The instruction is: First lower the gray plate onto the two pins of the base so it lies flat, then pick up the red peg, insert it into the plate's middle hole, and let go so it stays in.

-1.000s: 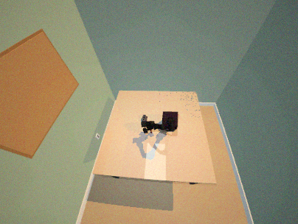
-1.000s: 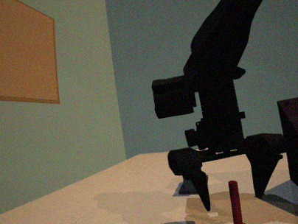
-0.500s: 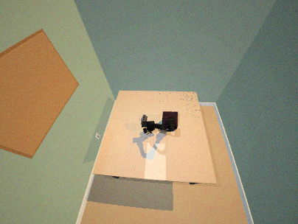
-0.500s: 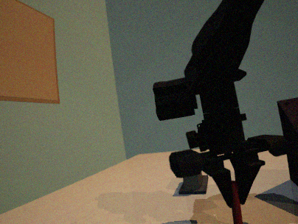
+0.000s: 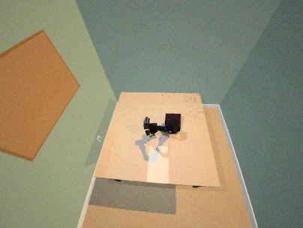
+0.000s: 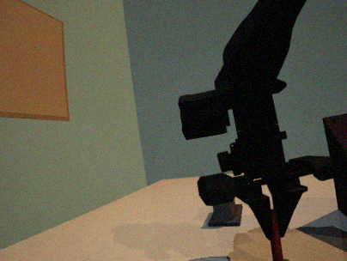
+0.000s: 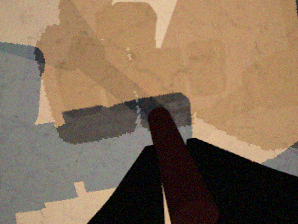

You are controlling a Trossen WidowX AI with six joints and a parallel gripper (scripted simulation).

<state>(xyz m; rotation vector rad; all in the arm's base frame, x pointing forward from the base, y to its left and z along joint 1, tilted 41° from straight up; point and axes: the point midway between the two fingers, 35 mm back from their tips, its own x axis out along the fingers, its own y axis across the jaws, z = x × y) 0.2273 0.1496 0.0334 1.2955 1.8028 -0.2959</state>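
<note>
The gray plate is 180 mm to the right of my gripper tip and 120 mm ahead of it. From my gripper tip the other things lie so: pin base 180 mm to the right, 120 mm ahead, 30 mm below; then red peg right at my gripper tip.
</note>
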